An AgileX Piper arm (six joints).
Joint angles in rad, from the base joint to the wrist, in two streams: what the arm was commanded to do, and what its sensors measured. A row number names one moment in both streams.
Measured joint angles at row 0:
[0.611 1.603 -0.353 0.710 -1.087 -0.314]
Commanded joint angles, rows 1 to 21:
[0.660 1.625 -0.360 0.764 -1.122 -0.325]
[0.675 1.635 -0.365 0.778 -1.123 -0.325]
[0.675 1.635 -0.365 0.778 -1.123 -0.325]
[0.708 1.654 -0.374 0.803 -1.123 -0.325]
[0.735 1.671 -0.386 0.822 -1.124 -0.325]
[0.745 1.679 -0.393 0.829 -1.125 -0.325]
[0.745 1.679 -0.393 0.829 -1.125 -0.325]
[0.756 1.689 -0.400 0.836 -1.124 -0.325]
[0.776 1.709 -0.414 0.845 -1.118 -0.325]
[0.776 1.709 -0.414 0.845 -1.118 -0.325]
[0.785 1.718 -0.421 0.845 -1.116 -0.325]
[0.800 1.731 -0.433 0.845 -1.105 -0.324]
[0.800 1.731 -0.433 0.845 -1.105 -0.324]
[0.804 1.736 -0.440 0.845 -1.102 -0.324]
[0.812 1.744 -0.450 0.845 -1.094 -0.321]
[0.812 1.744 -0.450 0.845 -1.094 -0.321]
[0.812 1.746 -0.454 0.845 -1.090 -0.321]
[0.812 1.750 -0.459 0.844 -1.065 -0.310]
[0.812 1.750 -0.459 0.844 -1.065 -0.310]
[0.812 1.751 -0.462 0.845 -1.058 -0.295]
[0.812 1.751 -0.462 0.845 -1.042 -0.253]
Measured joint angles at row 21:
[0.808 1.751 -0.454 0.846 -1.064 -0.297]
